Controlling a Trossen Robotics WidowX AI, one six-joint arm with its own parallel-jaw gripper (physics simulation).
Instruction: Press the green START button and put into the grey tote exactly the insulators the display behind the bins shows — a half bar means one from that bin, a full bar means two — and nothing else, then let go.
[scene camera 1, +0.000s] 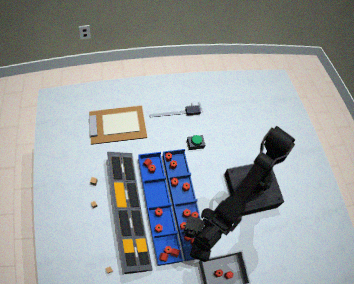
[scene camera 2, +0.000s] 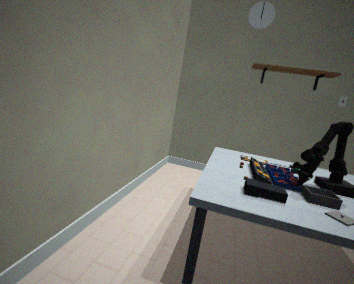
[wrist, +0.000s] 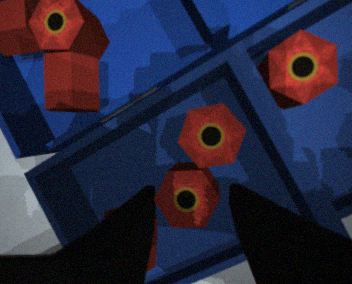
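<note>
The green START button (scene camera 1: 197, 140) stands above the bins. The grey display (scene camera 1: 125, 209) shows a full yellow bar in its second row, left column, and half bars in both columns of the bottom row. Blue bins (scene camera 1: 156, 193) (wrist: 225, 57) hold red insulators. My gripper (scene camera 1: 200, 249) (wrist: 192, 193) is partly open and empty, over the bottom right bin. In the wrist view one insulator (wrist: 186, 202) shows between the fingertips, ungripped; another (wrist: 211, 135) touches it, and a third (wrist: 152, 245) is partly behind the left finger. The grey tote (scene camera 1: 245, 267) (scene camera 2: 322, 196) holds two insulators (scene camera 1: 218, 273) (scene camera 1: 229, 275).
A clipboard (scene camera 1: 142, 122) and a caliper-like tool (scene camera 1: 192, 109) lie at the top of the table. Small wooden cubes (scene camera 1: 93, 181) lie left of the display. A long black box (scene camera 2: 265, 191) stands near the table edge, and a flat plate (scene camera 2: 341, 217) lies beyond the tote.
</note>
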